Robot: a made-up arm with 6 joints.
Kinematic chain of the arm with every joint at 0, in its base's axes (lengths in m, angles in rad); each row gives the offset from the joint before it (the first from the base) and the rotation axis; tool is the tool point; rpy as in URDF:
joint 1: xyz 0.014 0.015 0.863 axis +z
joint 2: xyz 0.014 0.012 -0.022 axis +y
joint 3: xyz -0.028 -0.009 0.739 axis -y
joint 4: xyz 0 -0.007 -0.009 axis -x
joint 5: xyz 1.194 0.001 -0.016 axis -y
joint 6: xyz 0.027 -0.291 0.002 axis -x
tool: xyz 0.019 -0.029 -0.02 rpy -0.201 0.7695 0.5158
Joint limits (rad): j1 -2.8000..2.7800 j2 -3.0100..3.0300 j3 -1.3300..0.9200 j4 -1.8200..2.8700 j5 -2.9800..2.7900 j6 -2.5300..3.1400
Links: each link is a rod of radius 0.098 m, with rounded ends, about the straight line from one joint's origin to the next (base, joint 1, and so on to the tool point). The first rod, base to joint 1, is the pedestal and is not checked.
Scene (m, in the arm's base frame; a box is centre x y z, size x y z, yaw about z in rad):
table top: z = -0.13
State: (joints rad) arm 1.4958 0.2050 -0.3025 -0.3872 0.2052 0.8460
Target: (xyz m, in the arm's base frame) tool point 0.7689 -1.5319 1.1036
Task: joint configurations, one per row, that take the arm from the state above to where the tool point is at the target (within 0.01 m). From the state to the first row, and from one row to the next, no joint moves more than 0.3 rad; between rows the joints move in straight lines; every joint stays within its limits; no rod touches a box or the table.
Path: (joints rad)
1: 1.5381 -0.0774 -0.1911 -0.3558 0.2142 0.8512
2: 1.5804 -0.3597 -0.0798 -0.3243 0.2233 0.8565
3: 1.6227 -0.6421 0.0316 -0.2929 0.2323 0.8617
4: 1.6651 -0.9245 0.1429 -0.2615 0.2414 0.8670
5: 1.7074 -1.2068 0.2543 -0.2300 0.2504 0.8722
6: 1.7497 -1.4892 0.3656 -0.1986 0.2594 0.8775
7: 1.7920 -1.7716 0.4770 -0.1671 0.2685 0.8827
8: 1.8343 -2.0540 0.5883 -0.1357 0.2775 0.8880

